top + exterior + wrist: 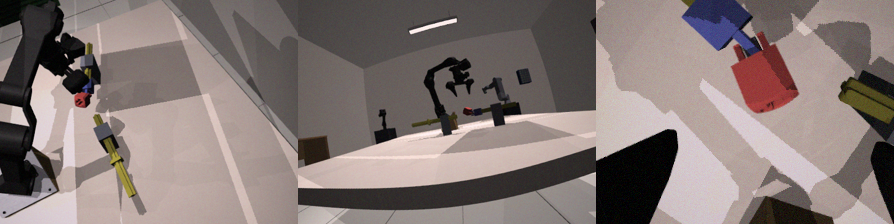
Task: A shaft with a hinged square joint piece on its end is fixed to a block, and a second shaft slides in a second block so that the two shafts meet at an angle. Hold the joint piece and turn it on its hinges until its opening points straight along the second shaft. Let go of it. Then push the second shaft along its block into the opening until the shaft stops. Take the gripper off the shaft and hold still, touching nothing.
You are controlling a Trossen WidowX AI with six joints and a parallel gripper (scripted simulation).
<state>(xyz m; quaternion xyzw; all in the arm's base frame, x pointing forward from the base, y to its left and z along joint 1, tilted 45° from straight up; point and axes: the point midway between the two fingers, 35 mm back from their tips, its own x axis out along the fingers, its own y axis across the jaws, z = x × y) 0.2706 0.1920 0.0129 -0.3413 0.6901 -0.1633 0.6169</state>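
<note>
Now: the red joint piece 10 mm ahead of my gripper tip, 10 mm to the left of it and 110 mm below it.
</note>
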